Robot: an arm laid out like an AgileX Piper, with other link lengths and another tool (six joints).
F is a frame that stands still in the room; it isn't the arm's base.
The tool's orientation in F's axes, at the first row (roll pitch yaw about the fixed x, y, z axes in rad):
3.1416 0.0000 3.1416
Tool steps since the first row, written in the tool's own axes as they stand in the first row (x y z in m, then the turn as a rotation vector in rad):
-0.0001 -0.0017 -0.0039 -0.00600 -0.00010 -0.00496
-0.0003 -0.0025 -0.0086 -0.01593 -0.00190 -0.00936
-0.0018 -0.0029 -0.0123 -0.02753 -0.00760 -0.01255
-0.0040 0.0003 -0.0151 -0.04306 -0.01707 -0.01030
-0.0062 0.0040 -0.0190 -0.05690 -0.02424 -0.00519
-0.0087 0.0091 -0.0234 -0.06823 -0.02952 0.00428
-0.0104 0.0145 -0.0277 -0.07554 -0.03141 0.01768
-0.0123 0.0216 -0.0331 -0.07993 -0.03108 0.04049
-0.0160 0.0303 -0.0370 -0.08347 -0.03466 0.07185
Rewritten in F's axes. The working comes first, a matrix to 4 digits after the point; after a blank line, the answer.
The tool's axes in the first row as the columns of a matrix, in F's axes (used below as rounded here):
-1.0000 0.0000 0.0000
0.0000 1.0000 0.0000
0.0000 0.0000 -1.0000

0.0001 -0.0017 0.0039 0.00600 -0.00010 0.00496
0.0003 -0.0025 0.0086 0.01593 -0.00190 0.00936
0.0018 -0.0029 0.0123 0.02753 -0.00760 0.01255
0.0040 0.0003 0.0151 0.04306 -0.01707 0.01030
0.0062 0.0040 0.0190 0.05690 -0.02424 0.00519
0.0087 0.0091 0.0234 0.06823 -0.02952 -0.00428
0.0104 0.0145 0.0277 0.07554 -0.03141 -0.01768
0.0123 0.0216 0.0331 0.07993 -0.03108 -0.04049
0.0160 0.0303 0.0370 0.08347 -0.03466 -0.07185

